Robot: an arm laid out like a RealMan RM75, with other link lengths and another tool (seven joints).
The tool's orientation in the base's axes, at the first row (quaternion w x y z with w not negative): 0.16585 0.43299 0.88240 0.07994
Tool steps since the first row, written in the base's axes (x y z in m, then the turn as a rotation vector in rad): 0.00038 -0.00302 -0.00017 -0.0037 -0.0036 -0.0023; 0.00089 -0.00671 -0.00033 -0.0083 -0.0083 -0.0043; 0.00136 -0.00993 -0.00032 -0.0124 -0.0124 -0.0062; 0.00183 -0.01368 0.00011 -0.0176 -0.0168 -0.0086; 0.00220 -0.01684 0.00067 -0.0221 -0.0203 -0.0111; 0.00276 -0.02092 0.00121 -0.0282 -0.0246 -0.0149; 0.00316 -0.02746 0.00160 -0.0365 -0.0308 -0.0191; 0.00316 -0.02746 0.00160 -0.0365 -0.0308 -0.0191; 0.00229 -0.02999 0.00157 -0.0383 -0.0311 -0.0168; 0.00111 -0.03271 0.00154 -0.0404 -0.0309 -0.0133; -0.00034 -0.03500 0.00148 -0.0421 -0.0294 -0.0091
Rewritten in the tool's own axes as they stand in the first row. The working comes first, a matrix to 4 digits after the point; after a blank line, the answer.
The tool's axes in the first row as the columns of a matrix, in the base's axes (used below as rounded here):
-0.5700 0.7376 0.3619
0.7907 0.6123 -0.0025
-0.2235 0.2847 -0.9322

-0.00257 -0.00162 0.00030 -0.0002 -0.0056 0.0008; -0.00574 -0.00355 0.00065 -0.0009 -0.0124 0.0010; -0.00856 -0.00517 0.00082 -0.0014 -0.0185 0.0013; -0.01188 -0.00700 0.00059 -0.0013 -0.0257 0.0017; -0.01472 -0.00850 0.00021 -0.0010 -0.0319 0.0024; -0.01839 -0.01043 -0.00008 0.0000 -0.0401 0.0037; -0.02387 -0.01403 -0.00028 0.0007 -0.0512 0.0047; -0.02387 -0.01403 -0.00028 0.0007 -0.0512 0.0047; -0.02537 -0.01623 -0.00056 0.0010 -0.0521 0.0019; -0.02684 -0.01877 -0.00095 0.0016 -0.0525 -0.0021; -0.02781 -0.02126 -0.00142 0.0028 -0.0516 -0.0067
